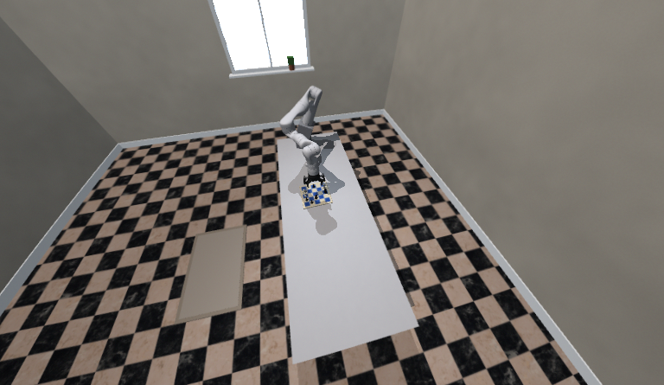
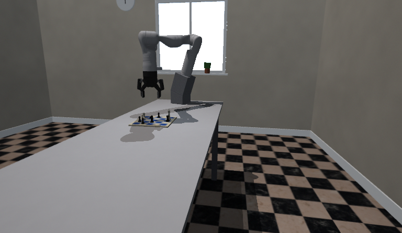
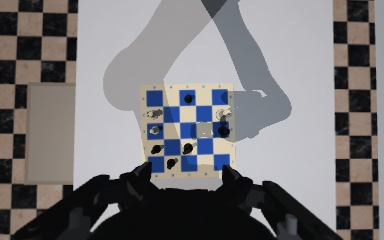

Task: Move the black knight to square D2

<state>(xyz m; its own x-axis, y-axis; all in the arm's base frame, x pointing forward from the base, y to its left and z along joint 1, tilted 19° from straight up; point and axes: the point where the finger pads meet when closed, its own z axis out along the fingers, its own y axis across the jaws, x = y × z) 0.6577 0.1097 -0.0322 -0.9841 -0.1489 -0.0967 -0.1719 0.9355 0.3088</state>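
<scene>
Now: the blue-and-cream chessboard 15 cm below my hand, 4 cm behind it and 1 cm to the right of it.
</scene>
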